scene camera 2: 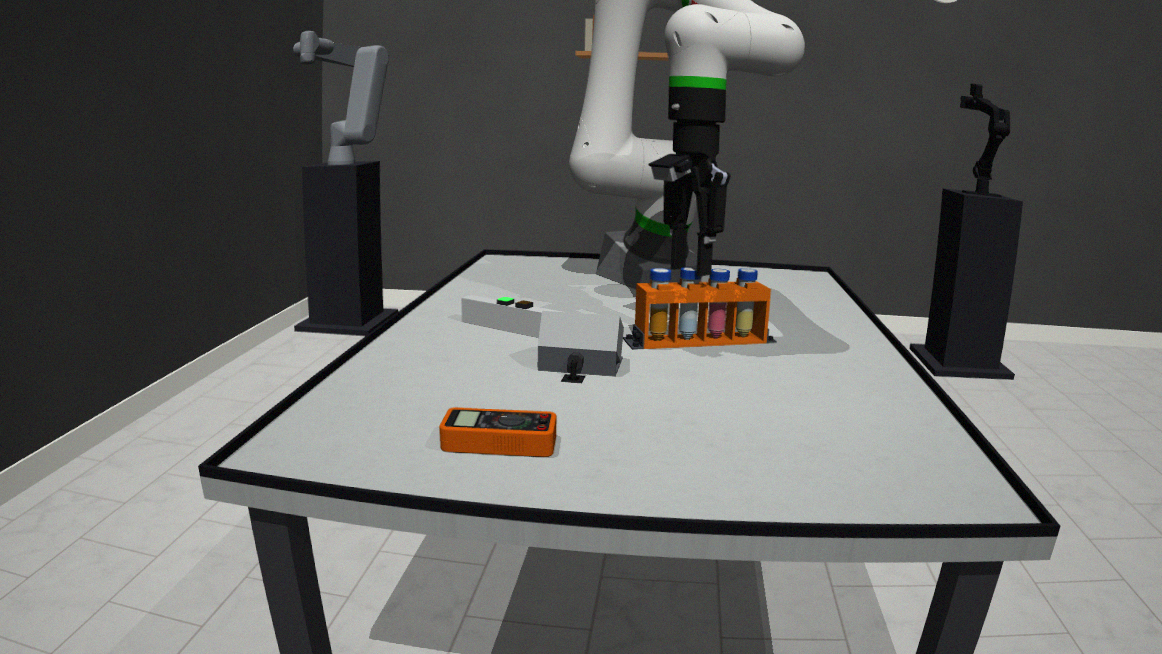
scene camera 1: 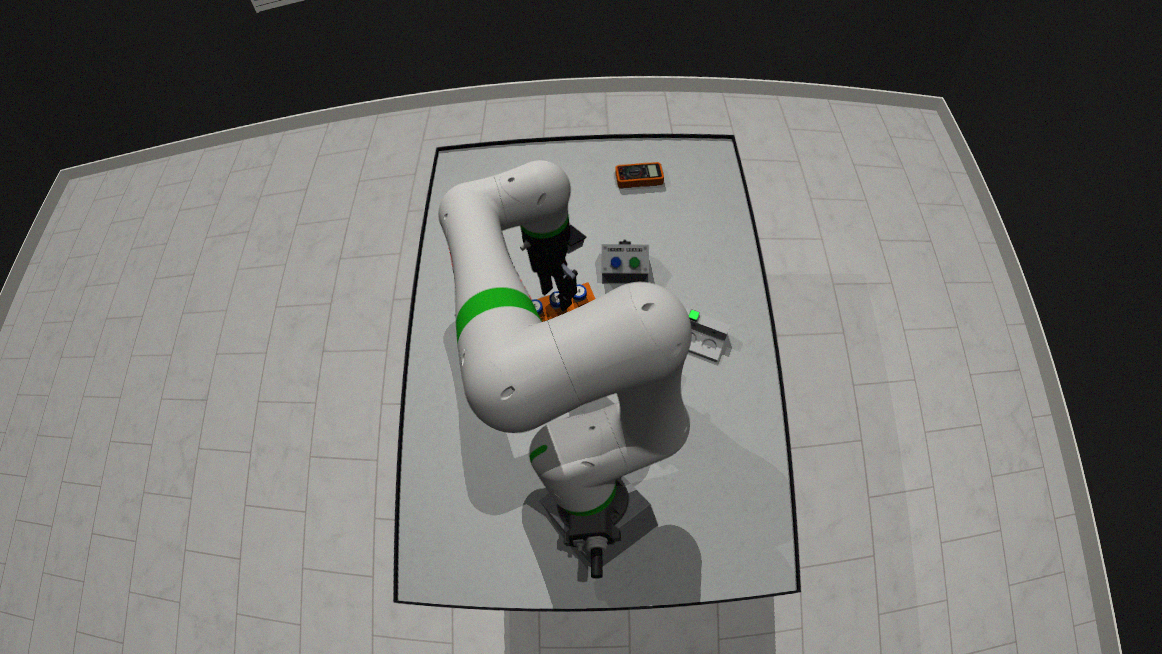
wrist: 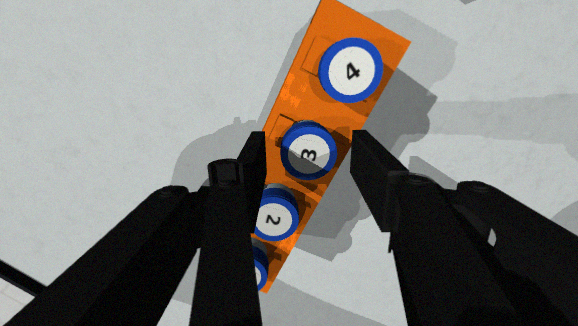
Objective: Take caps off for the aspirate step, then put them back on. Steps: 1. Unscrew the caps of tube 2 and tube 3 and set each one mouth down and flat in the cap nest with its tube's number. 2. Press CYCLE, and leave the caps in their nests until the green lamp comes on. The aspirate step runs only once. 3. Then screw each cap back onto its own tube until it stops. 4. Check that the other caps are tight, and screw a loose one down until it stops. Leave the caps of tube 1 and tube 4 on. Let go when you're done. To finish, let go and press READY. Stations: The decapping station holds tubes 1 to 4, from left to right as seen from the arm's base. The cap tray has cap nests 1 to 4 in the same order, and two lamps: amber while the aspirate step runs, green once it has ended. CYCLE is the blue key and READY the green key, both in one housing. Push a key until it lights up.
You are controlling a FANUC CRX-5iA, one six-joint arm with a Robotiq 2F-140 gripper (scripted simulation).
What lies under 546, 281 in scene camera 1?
My gripper.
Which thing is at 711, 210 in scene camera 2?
My gripper.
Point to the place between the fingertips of my gripper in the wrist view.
At 308, 152
